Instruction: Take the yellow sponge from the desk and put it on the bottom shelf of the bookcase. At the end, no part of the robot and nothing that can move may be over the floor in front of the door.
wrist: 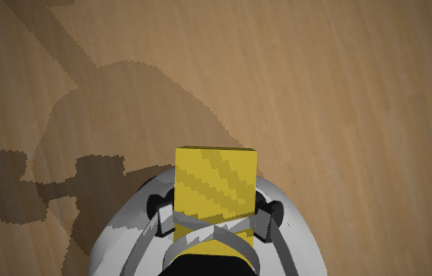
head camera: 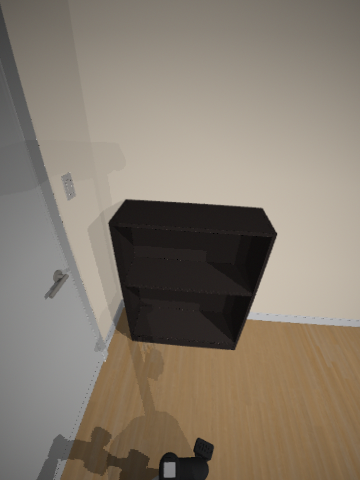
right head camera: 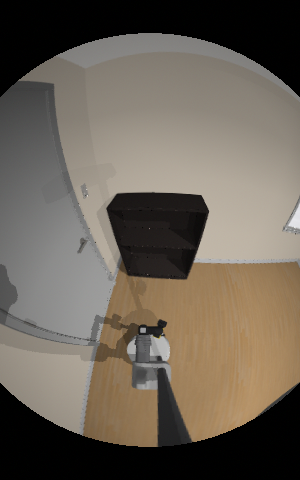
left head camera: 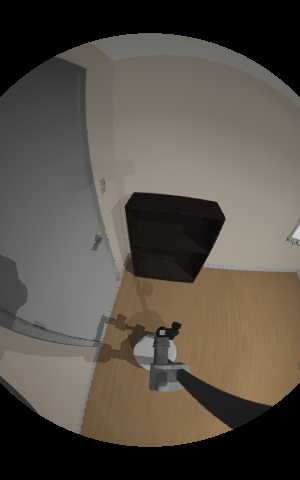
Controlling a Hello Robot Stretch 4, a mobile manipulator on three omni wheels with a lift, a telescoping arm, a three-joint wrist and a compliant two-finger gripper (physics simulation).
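Where they show: gripper, fingertip midpoint: (wrist: 216, 204); robot's base at its link origin: (right head camera: 149, 348).
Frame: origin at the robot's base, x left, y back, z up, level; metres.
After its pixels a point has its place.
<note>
The yellow sponge (wrist: 215, 180) @[x -0.099, y -0.198, z 0.383 m] stands out between the two fingertips in the wrist view. My gripper (wrist: 216, 204) @[x -0.088, y -0.171, z 0.336 m] is shut on it, with a fingertip pressed to each side, above my round white base (wrist: 301, 245) @[x -0.171, y -0.031, z 0.183 m]. A small yellow edge of the sponge shows below the black wrist in the right head view. The dark bookcase (head camera: 195, 216) @[x -0.116, y -1.033, z 1.031 m] (left head camera: 175, 201) @[x -0.097, y -1.063, z 1.031 m] (right head camera: 157, 201) @[x -0.104, y -1.011, z 1.031 m] stands against the wall, ahead of the arm and apart from it. Its open front faces me. Its bottom shelf (head camera: 185, 327) @[x -0.108, y -1.014, z 0.072 m] is low, near the floor. The fingers are hidden in the head views.
The grey door (head camera: 30, 340) @[x 0.523, y -0.493, z 0.793 m] (left head camera: 45, 200) @[x 0.525, y -0.474, z 1.355 m] (right head camera: 27, 200) @[x 0.521, y -0.506, z 1.399 m] is at the left, shut, with its handle (head camera: 57, 284) @[x 0.464, y -0.673, z 0.905 m] near the bookcase side. My base (left head camera: 142, 345) @[x 0.120, y -0.060, z 0.187 m] is on the wood floor close to the door's side. A window (right head camera: 295, 220) @[x -2.104, y -0.989, z 0.938 m] shows at the right edge.
</note>
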